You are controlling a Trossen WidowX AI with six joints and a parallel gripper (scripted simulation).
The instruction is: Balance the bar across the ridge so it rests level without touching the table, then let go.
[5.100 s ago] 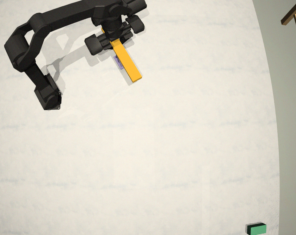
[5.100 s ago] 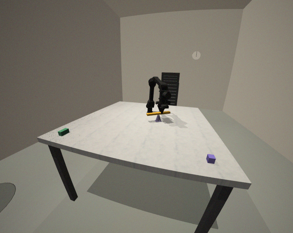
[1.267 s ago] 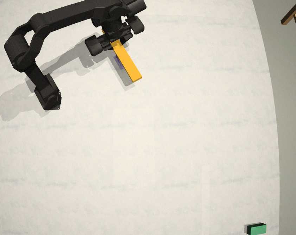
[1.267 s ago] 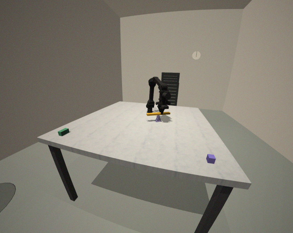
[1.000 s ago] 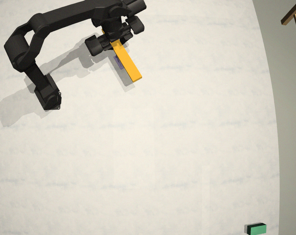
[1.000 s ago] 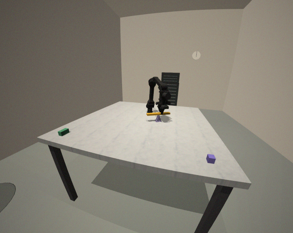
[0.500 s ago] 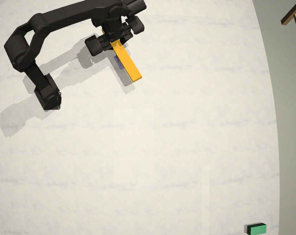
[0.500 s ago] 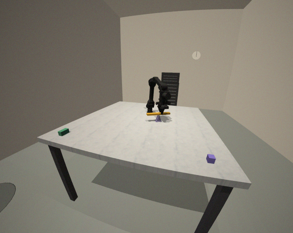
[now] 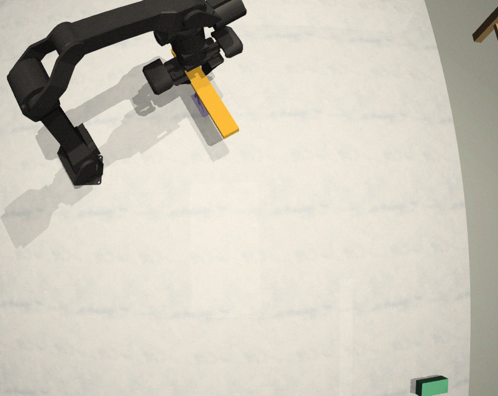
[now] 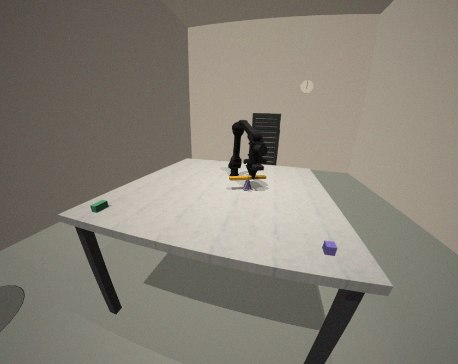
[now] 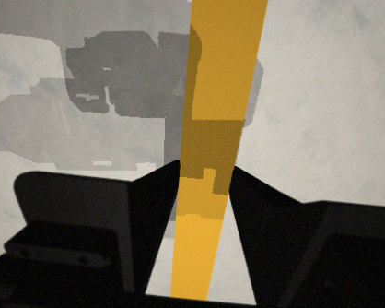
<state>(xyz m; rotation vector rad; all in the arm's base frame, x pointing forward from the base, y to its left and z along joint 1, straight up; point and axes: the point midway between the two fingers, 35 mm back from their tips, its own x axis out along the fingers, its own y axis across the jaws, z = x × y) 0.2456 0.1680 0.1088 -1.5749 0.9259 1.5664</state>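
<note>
Now: the orange bar 1 cm ahead of my gripper tip and 2 cm to the right of it. Also, from my gripper tip: purple cube 49 cm ahead, 33 cm to the left, 6 cm below; then green block 49 cm ahead, 67 cm to the right, 6 cm below.
</note>
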